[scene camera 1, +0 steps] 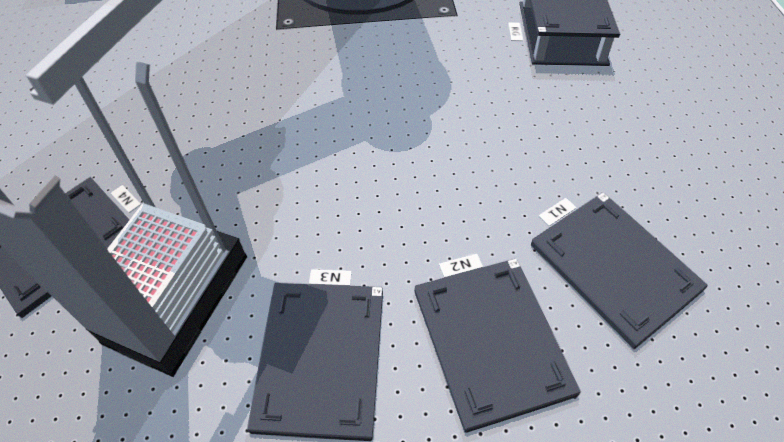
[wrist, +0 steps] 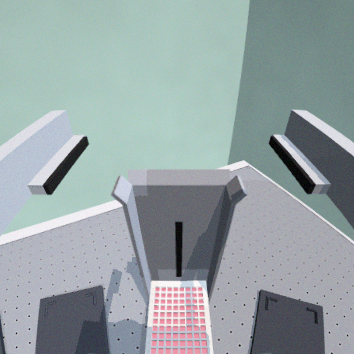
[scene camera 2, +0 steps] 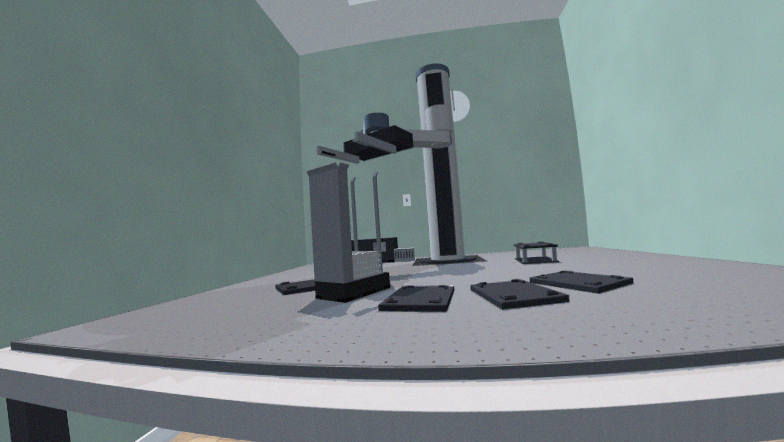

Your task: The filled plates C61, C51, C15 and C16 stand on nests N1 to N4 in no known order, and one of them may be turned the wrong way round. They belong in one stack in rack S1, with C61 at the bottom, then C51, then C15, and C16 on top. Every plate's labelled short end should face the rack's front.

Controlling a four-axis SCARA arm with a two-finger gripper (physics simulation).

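A level stack of several white plates with pink wells sits in rack S1, between its tall back wall and thin front posts. The plates' labels cannot be read in these views. My gripper is open and empty, high above the stack, its fingers above the rack's top. Nests N1, N2 and N3 bear no plate. N4 is partly hidden; no plate shows on it.
A raised dark stand labelled RG is near the arm's base plate. The arm's column rises behind the rack. A small ribbed white object and a dark box are behind the rack.
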